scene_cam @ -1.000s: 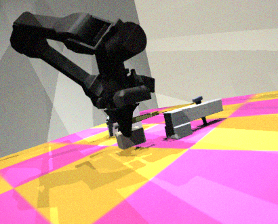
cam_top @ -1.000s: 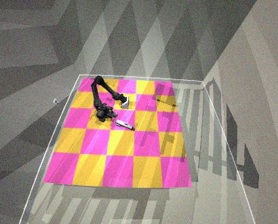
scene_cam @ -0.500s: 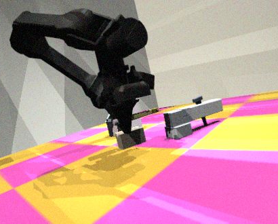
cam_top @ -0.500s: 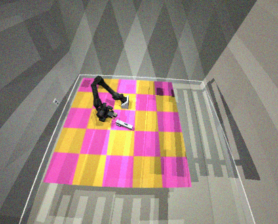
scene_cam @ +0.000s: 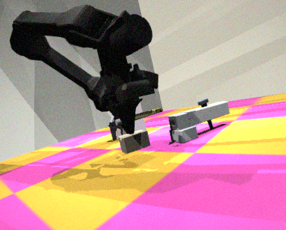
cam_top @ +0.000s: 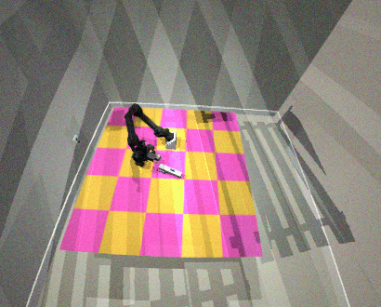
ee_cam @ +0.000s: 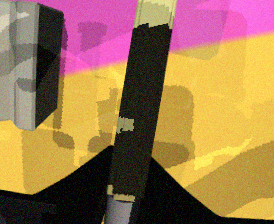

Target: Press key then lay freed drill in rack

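Now: gripper tip 6 cm to the right of the grey-brown block, 6 cm past it and 4 cm above it. From my gripper tip the other things lie so: dark key 21 cm to the left, 9 cm ahead; then housing block 18 cm to the left, 8 cm ahead, 2 cm below; then drill 3 cm to the left, 3 cm above, 1 cm ahead.
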